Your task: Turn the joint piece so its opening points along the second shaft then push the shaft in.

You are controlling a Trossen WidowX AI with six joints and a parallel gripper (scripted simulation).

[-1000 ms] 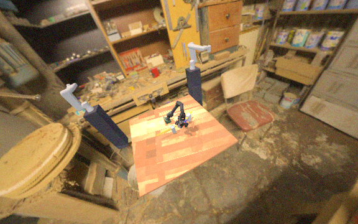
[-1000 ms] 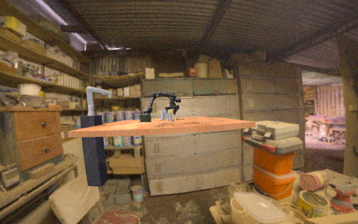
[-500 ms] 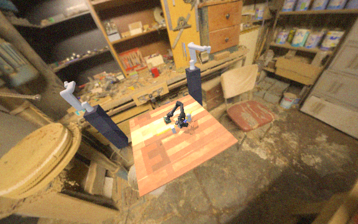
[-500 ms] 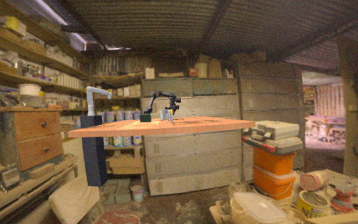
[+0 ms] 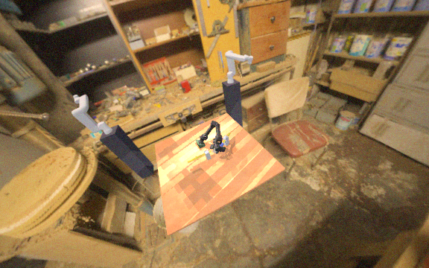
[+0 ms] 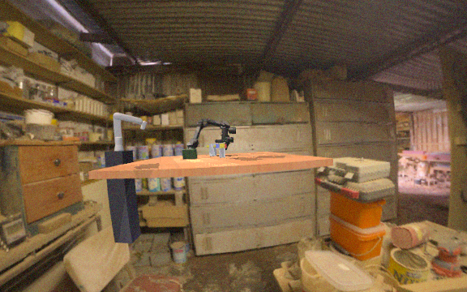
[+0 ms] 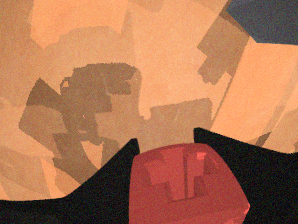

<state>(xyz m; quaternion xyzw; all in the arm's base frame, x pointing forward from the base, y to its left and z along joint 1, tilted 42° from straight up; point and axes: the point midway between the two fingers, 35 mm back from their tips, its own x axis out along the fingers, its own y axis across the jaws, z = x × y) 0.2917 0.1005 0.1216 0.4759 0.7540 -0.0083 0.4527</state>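
The red square joint piece is 10 mm behind my gripper tip, 10 mm to the left of it and 40 mm above it.
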